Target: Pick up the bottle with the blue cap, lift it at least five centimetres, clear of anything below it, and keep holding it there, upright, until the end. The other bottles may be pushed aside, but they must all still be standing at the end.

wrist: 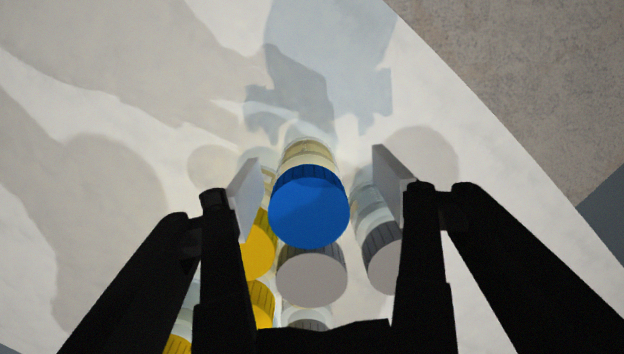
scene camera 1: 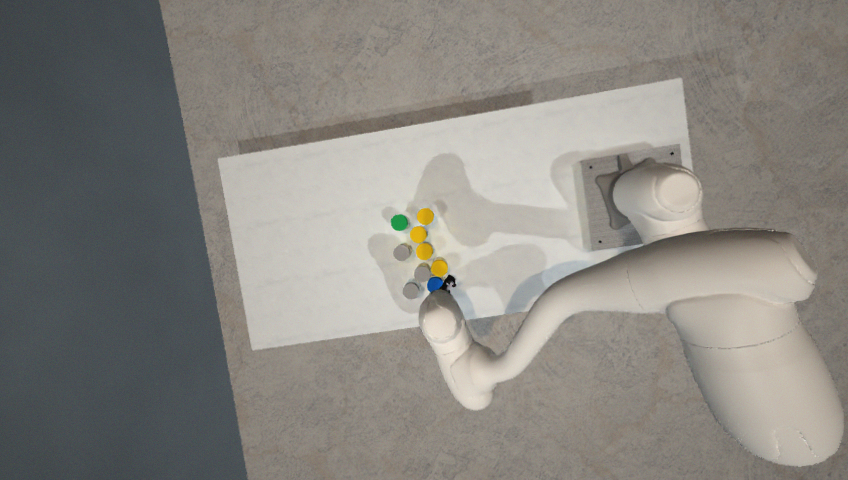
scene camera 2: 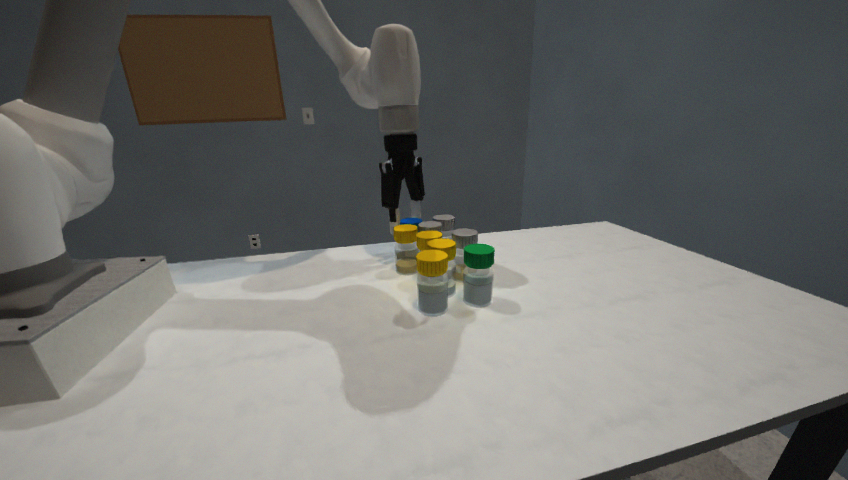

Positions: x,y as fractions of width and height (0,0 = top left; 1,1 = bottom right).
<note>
I see my gripper (scene camera 2: 0.48,0.48), a yellow-capped bottle (scene camera 2: 0.48,0.52), a grey-capped bottle (wrist: 0.61,0.67), a blue-capped bottle (wrist: 0.49,0.59), a grey-capped bottle (wrist: 0.50,0.79) and a yellow-capped bottle (wrist: 0.42,0.82).
My gripper is seen too in the wrist view (wrist: 0.51,0.48).
</note>
